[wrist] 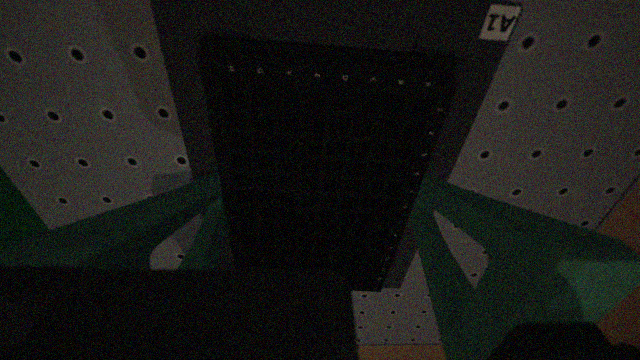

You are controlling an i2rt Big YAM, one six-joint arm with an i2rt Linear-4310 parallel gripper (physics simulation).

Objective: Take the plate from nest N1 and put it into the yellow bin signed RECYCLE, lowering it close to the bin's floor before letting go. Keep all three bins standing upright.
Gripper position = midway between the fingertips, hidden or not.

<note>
In view: the gripper (pixel 319 181) and a black plate (pixel 321 150).
</note>
